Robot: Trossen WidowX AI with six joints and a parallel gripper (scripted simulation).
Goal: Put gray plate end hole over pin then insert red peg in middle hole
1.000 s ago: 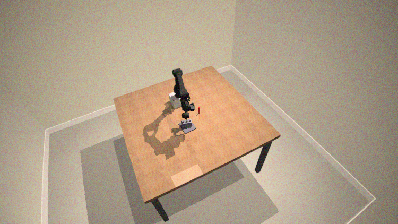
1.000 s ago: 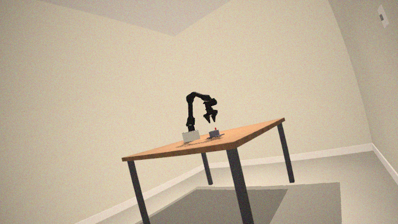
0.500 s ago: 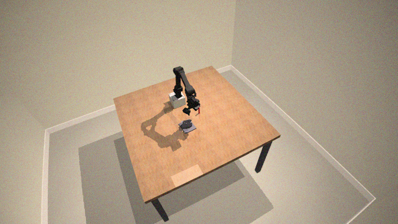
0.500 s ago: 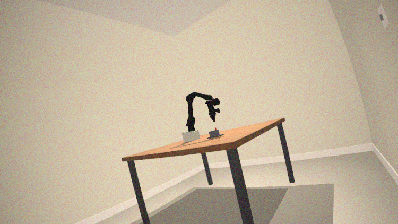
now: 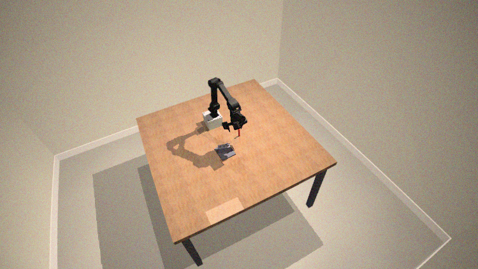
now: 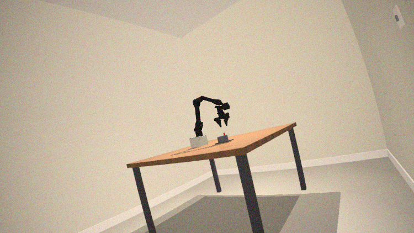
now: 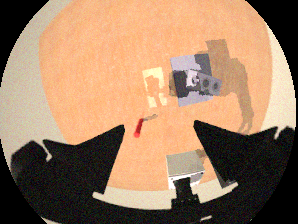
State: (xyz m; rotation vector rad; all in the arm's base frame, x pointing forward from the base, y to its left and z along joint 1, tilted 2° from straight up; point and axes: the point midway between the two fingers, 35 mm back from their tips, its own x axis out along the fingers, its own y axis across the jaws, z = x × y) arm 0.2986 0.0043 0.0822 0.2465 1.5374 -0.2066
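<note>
The red peg lies 40 mm behind my gripper tip, 60 mm to the left of it and 100 mm below it. Round my gripper tip: gray plate: 10 mm ahead, 130 mm to the right, 100 mm below; then base: 20 mm ahead, 110 mm to the right, 130 mm below.
</note>
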